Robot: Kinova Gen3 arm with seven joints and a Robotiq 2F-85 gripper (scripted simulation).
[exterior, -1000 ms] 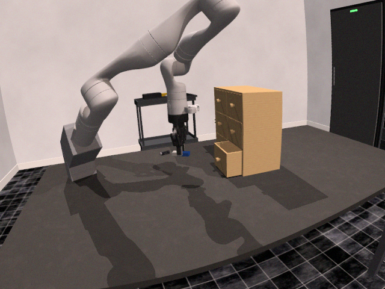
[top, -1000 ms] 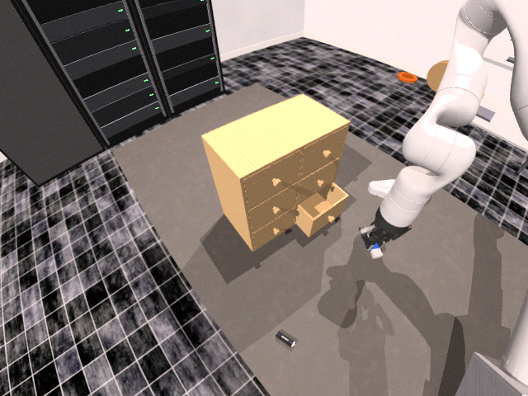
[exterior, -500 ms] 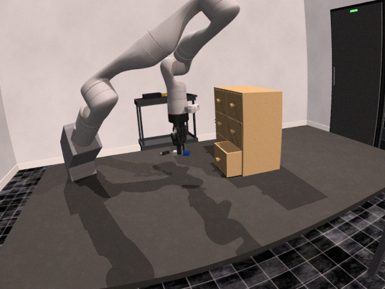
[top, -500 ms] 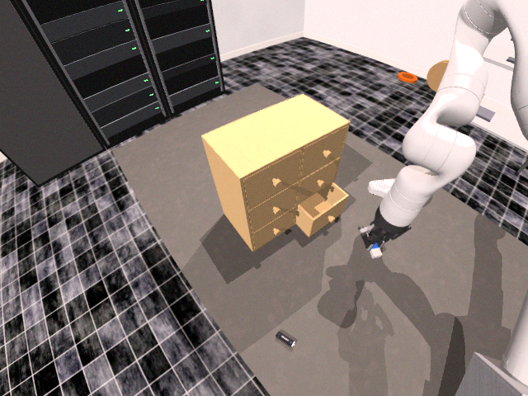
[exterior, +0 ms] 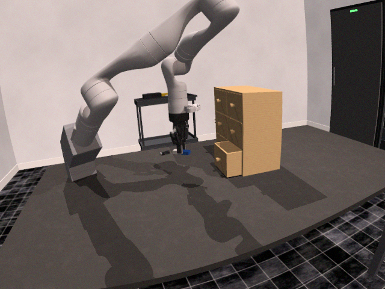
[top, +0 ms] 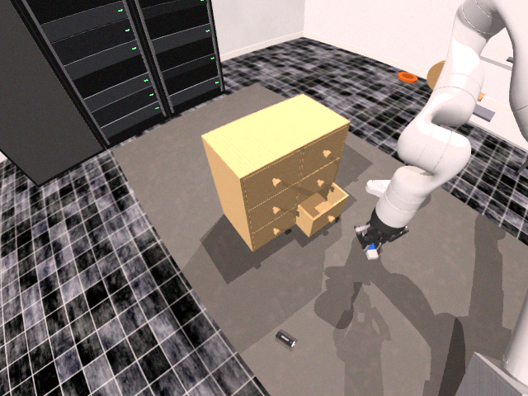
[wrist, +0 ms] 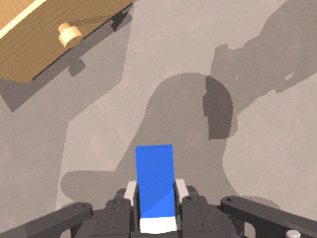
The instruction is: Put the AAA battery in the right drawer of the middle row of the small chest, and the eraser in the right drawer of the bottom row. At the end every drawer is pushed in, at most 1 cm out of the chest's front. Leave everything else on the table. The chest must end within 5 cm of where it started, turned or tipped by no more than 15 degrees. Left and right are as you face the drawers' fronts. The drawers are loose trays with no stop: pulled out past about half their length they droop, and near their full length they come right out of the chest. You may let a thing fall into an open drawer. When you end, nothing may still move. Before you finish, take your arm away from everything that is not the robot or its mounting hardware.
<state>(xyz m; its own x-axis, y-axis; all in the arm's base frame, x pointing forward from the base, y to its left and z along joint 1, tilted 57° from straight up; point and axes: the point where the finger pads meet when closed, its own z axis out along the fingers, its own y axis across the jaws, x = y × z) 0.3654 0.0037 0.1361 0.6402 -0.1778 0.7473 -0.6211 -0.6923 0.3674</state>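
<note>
The dark AAA battery lies 2 cm ahead of my hand, 30 cm to the left of it and 11 cm below it. The rest, counted from my hand: green AAA battery (31 cm ahead, 4 cm to the right); white eraser (2 cm below).
</note>
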